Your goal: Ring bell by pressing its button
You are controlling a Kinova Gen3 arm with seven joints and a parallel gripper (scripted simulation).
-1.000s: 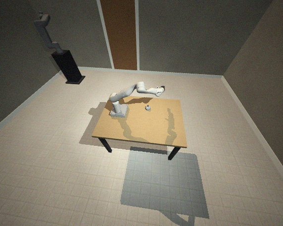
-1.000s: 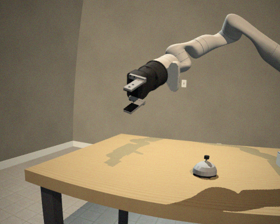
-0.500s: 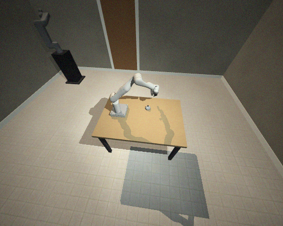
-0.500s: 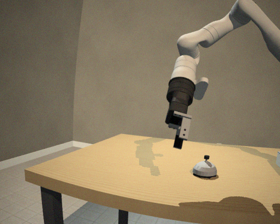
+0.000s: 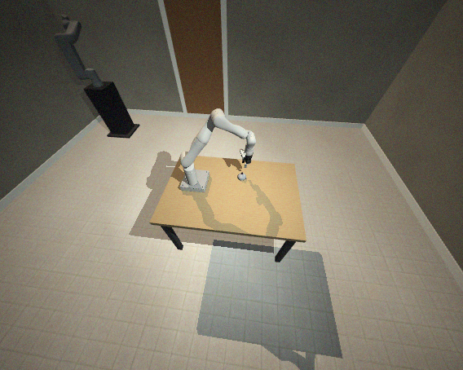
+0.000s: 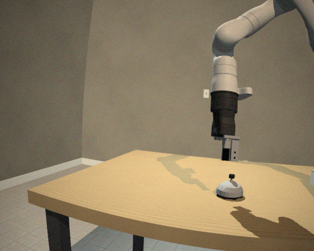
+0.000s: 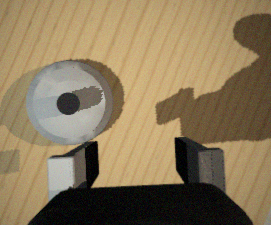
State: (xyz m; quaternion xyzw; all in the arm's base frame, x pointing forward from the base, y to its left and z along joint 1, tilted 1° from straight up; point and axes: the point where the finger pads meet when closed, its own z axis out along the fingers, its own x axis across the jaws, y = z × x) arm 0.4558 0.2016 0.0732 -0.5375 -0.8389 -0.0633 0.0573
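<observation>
Now: hand 1 cm past the black button, 5 cm to the left of it and 8 cm above it. Also, from my hand: grey dome bell: 1 cm behind, 5 cm to the right, 9 cm below.
</observation>
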